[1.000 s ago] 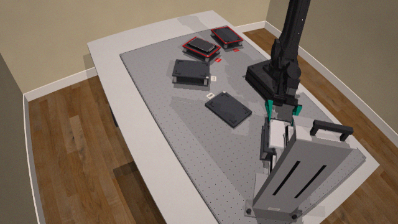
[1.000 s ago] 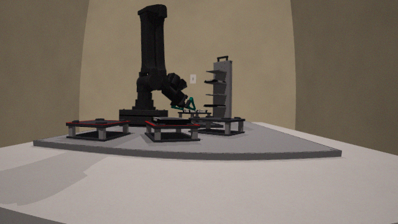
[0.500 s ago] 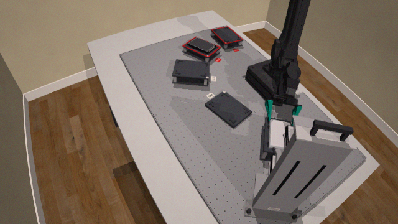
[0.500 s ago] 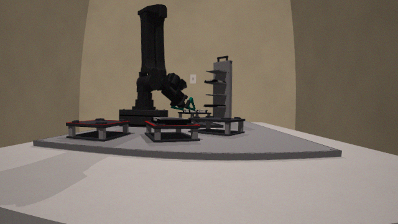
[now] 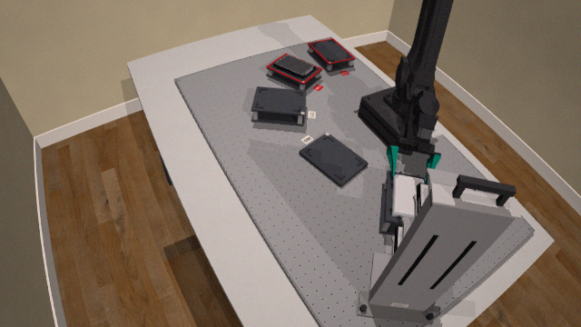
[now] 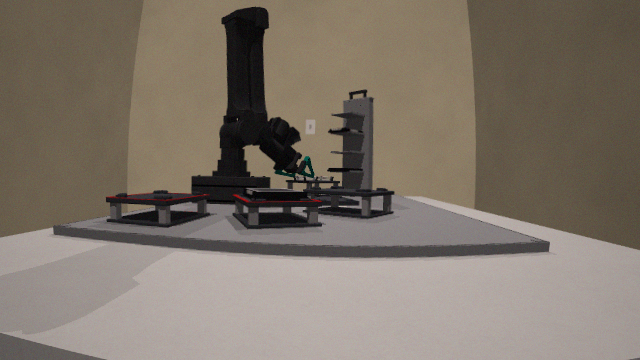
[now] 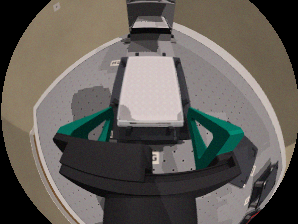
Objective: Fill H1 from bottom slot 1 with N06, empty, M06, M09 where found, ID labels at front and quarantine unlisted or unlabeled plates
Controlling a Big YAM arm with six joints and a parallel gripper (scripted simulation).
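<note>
Right now the white plate is 40 mm ahead of my hand, 40 mm to the left of it and 10 mm below it. The rest, counted from my hand: H1 deck label: 50 mm ahead, 210 mm to the left, 80 mm below; then plate hotel H1: 210 mm ahead, 240 mm to the left, 120 mm above; then red-rimmed quarantine nest: 190 mm behind, 650 mm to the right, 40 mm below.
</note>
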